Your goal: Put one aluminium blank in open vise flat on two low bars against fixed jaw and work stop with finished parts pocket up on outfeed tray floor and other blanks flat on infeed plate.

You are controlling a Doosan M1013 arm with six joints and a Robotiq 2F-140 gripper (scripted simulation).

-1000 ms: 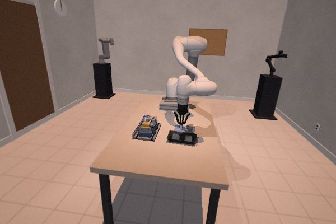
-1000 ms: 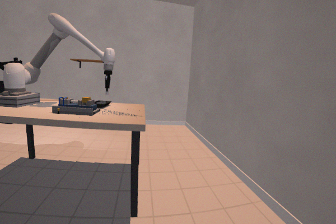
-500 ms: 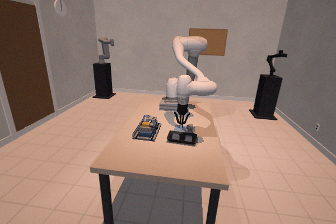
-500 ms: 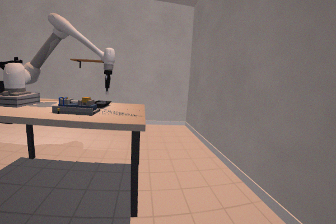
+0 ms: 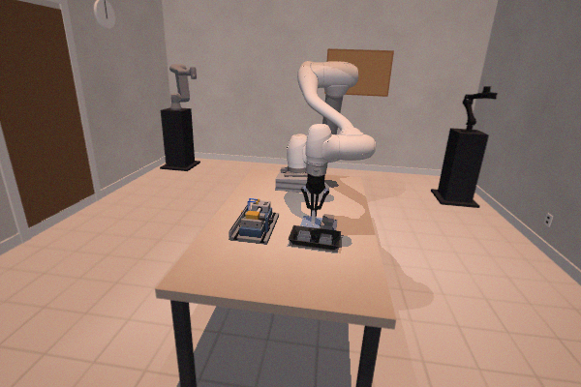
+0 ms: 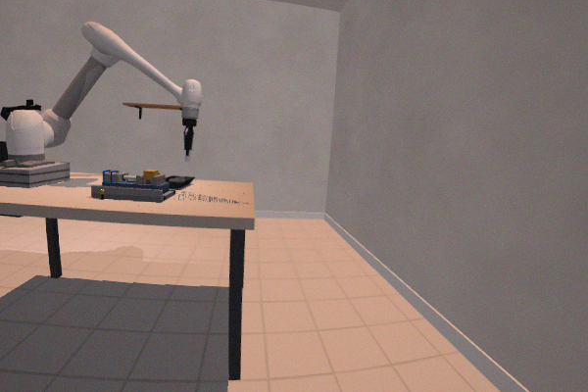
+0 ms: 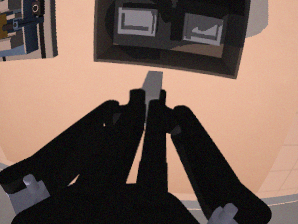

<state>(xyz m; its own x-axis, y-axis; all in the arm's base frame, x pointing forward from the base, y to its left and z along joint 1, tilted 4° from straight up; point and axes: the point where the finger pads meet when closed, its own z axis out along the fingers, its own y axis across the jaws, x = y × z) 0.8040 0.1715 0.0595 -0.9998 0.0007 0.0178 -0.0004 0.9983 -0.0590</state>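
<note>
Now: hand 300 mm to the left of the brass blank, 80 mm past it and 80 mm above it. From my hand the other things lie so: piston rod (300 mm to the right, 160 mm behind, 100 mm below); vise plate (230 mm behind, 170 mm below, 20 mm to the left); grey aluminium blank (270 mm behind, 150 mm below, 70 mm to the left).
</note>
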